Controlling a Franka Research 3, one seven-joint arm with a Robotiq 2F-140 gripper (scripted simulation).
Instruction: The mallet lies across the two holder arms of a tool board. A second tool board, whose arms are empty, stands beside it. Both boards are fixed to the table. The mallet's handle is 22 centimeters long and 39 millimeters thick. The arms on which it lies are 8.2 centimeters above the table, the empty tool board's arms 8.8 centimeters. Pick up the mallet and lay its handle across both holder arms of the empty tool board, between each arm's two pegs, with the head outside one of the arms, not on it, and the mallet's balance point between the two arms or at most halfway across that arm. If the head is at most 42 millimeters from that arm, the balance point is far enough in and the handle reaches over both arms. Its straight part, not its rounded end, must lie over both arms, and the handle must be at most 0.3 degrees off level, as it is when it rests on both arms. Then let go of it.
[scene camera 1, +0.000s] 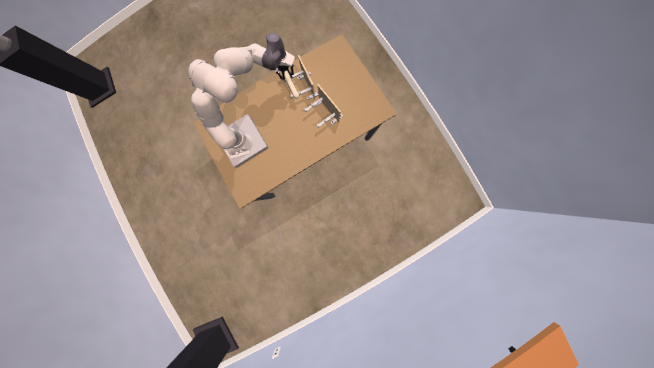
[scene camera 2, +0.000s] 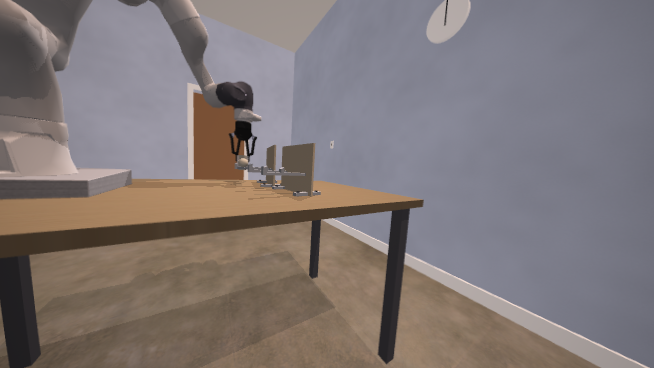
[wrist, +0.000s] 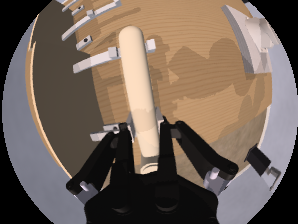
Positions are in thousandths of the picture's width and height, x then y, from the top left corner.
Labels:
My gripper (wrist: 488, 516) is 20 cm from the lens. A mallet (wrist: 451, 266) is 15 cm from the lens. A tool board (wrist: 220, 453) is 20 cm from the lens. The marked spots on the tool board and the mallet are 13 cm apart.

